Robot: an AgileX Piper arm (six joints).
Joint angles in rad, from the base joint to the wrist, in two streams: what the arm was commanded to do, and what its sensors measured. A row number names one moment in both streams.
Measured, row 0:
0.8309, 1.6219, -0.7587, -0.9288, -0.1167, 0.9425
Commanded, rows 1 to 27:
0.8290, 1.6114, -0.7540, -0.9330, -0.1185, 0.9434
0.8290, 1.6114, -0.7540, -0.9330, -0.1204, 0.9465
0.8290, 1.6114, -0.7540, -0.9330, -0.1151, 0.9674
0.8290, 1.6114, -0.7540, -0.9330, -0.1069, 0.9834
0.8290, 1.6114, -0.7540, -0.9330, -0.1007, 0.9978
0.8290, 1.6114, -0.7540, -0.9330, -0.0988, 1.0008
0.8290, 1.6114, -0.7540, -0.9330, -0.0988, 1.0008
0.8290, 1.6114, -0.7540, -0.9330, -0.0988, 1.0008
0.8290, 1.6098, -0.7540, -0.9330, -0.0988, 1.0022
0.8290, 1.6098, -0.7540, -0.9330, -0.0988, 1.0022
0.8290, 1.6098, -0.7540, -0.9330, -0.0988, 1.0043
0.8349, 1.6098, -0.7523, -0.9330, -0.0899, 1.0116
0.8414, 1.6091, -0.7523, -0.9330, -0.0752, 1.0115
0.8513, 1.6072, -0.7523, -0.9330, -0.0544, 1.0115
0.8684, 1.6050, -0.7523, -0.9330, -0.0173, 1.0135
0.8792, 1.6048, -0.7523, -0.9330, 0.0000, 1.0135
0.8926, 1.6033, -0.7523, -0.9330, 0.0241, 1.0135
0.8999, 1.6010, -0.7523, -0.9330, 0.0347, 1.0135
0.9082, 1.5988, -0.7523, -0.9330, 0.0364, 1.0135
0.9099, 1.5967, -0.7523, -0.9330, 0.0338, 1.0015
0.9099, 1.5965, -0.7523, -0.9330, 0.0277, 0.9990
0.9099, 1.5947, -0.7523, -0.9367, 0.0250, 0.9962
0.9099, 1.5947, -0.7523, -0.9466, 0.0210, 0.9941
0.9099, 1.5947, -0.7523, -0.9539, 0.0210, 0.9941
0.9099, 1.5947, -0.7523, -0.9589, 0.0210, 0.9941
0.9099, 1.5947, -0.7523, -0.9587, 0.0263, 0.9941
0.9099, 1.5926, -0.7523, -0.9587, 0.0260, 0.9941
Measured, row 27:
0.9090, 1.6059, -0.7587, -0.9396, 0.0000, 1.0054
